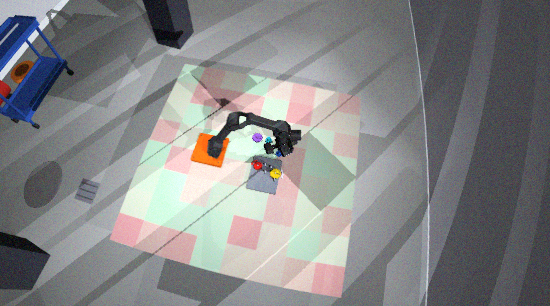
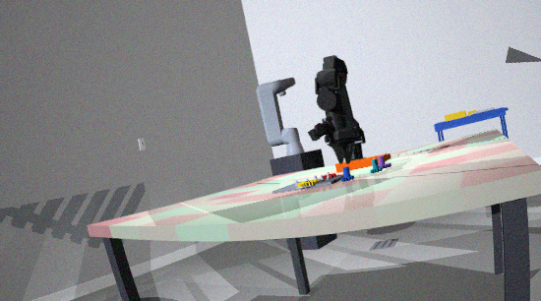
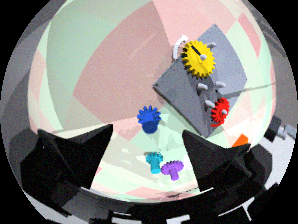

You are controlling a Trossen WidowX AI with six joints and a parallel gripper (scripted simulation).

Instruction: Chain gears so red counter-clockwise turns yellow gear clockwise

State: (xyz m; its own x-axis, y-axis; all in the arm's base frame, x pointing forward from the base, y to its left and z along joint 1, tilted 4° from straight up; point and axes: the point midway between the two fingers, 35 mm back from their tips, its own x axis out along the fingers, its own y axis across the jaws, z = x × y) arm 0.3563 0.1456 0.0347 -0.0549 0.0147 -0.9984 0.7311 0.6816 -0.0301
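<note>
Right now my gripper tip is 3 cm above the blue gear. The rest, counted from my gripper tip: yellow gear: 2 cm ahead, 13 cm to the right, 3 cm below; then white arrow: 6 cm ahead, 12 cm to the right, 4 cm below; then teal gear: 9 cm behind, 6 cm to the left, 3 cm below.
</note>
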